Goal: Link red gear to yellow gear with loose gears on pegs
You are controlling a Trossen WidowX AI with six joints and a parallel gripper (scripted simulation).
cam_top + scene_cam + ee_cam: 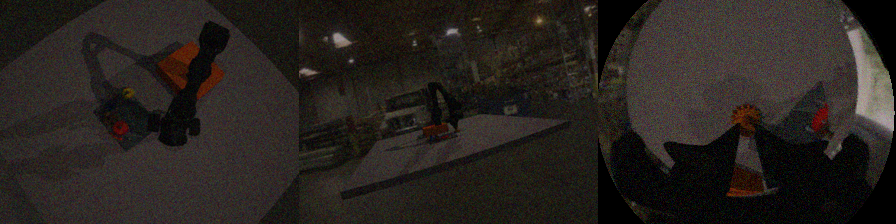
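Right now my gripper tip is 21 cm to the left of the blue gear and 15 cm short of it. The rest, counted from my gripper tip: brown gear 18 cm ahead, 17 cm to the right; then orange gear 1 cm below; then red gear 16 cm ahead, 11 cm to the right, 1 cm below.
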